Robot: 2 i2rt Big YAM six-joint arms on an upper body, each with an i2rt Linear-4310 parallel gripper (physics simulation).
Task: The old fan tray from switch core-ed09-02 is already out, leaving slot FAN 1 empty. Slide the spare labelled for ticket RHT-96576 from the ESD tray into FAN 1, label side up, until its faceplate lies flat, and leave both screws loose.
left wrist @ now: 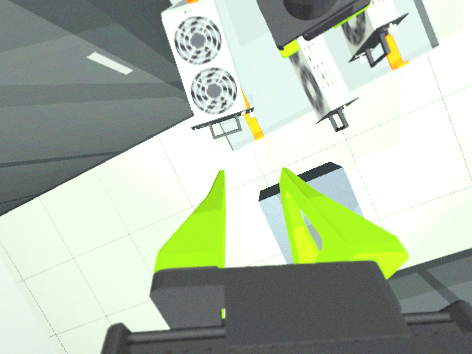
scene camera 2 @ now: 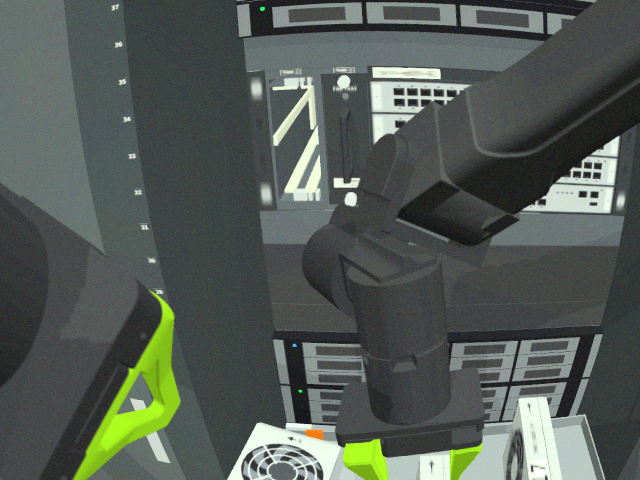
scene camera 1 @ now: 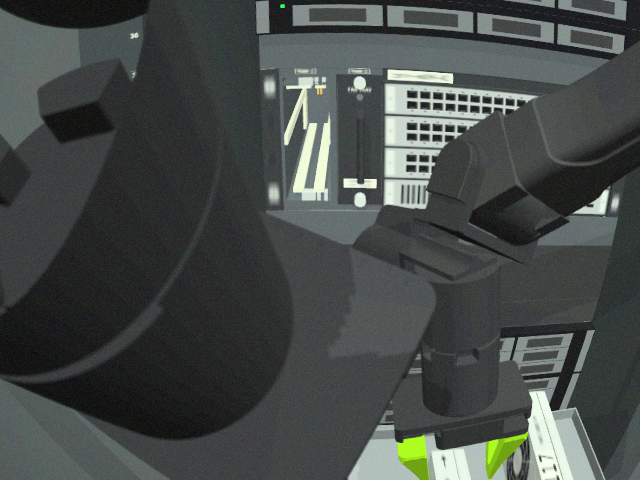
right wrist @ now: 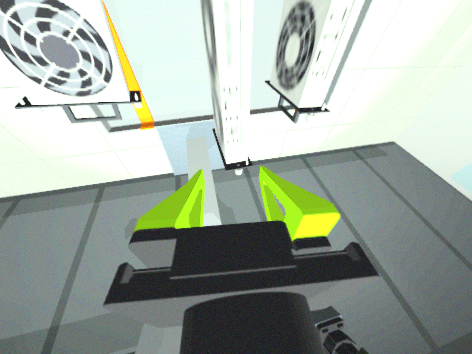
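Observation:
The middle spare stands on edge in the ESD tray, narrow side up; its label text is too blurred to read. My right gripper points down over this spare. Its fingers are apart, with the spare's faceplate end just beyond the fingertips in the right wrist view. My left gripper is partly open and empty, in front of the tray. Slot FAN 1 is empty, with pale rails inside.
A spare with two fans lies flat at the tray's left. Another stands on edge at the right. An installed fan tray sits right of FAN 1. Orange strips hang over the tray edge.

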